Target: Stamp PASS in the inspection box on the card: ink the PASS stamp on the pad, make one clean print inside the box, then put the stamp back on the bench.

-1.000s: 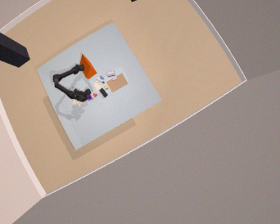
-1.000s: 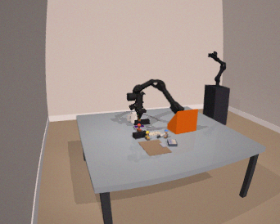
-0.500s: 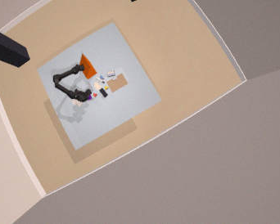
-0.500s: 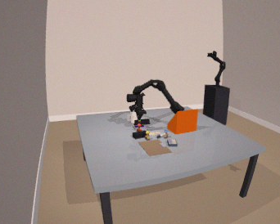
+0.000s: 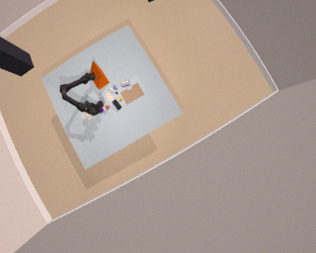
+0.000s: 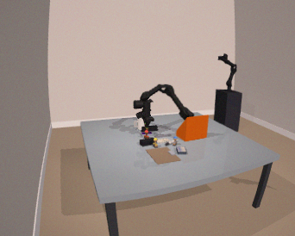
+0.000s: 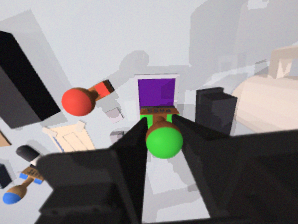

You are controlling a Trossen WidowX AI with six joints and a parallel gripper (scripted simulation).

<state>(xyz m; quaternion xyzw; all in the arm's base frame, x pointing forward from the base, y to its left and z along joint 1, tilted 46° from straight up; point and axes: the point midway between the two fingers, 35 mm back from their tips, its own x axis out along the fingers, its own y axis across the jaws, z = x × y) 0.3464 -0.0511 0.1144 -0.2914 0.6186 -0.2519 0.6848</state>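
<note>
Now: gripper tip 6 cm above the purple ink pad. Also, from my gripper tip: red-knobbed stamp 2 cm ahead, 8 cm to the left, 4 cm below; t-shaped pin 9 cm behind, 6 cm below; green-knobbed stamp right at my gripper tip.
</note>
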